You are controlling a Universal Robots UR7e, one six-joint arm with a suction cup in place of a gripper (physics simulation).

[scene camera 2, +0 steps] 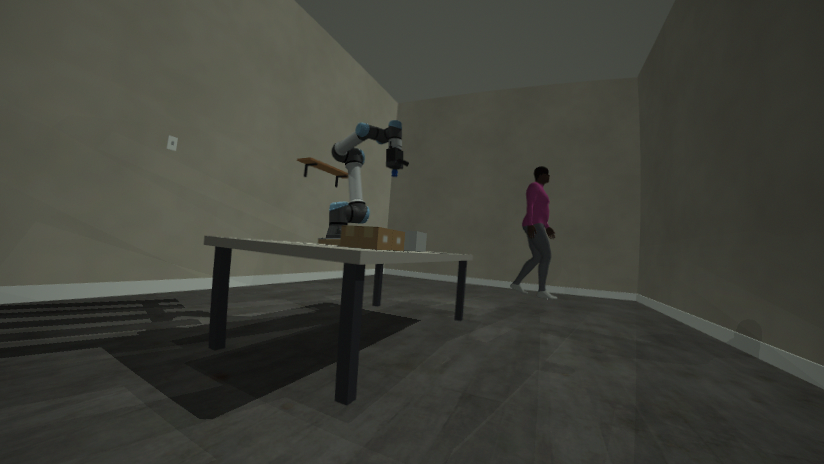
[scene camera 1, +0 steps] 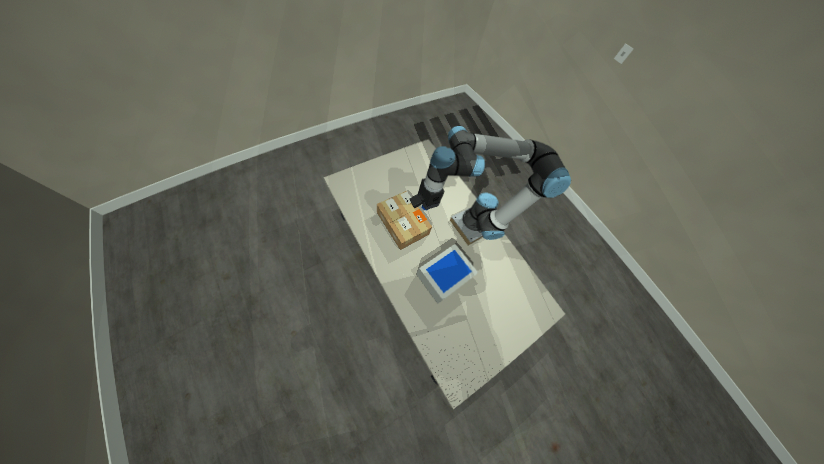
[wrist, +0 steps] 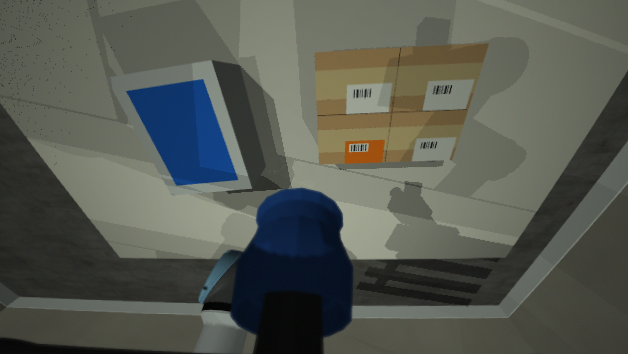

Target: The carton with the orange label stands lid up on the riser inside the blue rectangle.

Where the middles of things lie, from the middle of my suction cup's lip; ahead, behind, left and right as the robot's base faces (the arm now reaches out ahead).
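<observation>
There is the riser with blue rectangle (scene camera 1: 448,271), and I see it 36 cm below my suction cup, 7 cm behind it and 25 cm to the left of it.
</observation>
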